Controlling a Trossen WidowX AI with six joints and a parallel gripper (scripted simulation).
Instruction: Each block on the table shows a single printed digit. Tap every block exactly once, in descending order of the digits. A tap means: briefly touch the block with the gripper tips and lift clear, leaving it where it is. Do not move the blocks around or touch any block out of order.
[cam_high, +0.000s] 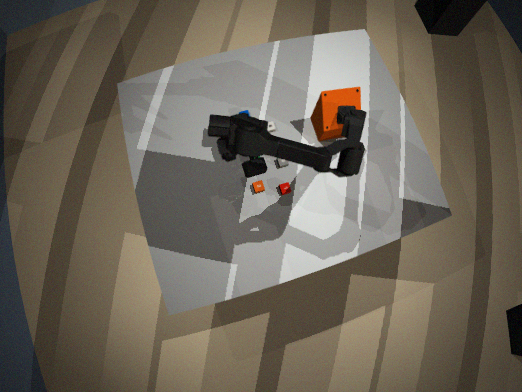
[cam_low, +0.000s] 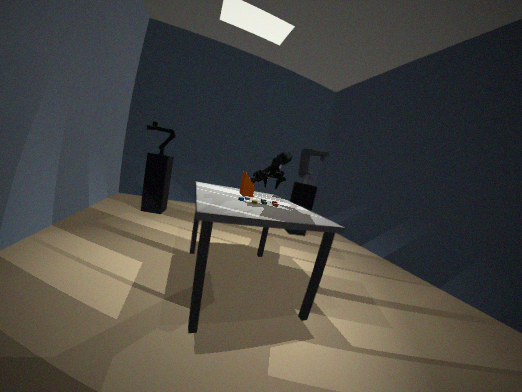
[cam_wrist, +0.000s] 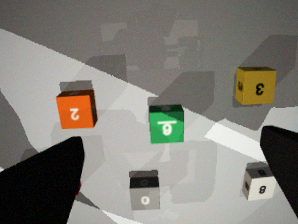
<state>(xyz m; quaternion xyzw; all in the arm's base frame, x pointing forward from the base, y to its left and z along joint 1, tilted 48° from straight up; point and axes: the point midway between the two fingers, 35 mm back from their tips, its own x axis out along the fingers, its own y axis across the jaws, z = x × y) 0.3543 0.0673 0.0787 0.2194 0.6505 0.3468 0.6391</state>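
Now: the blue block 30 mm behind my gripper tip, 190 mm to the right of it and 120 mm below it. The rest, counted from my gripper tip: yellow block: 10 mm ahead, 90 mm to the right, 120 mm below; then orange block: 30 mm behind, 70 mm to the left, 120 mm below; then green block: 40 mm behind, 10 mm to the right, 120 mm below.
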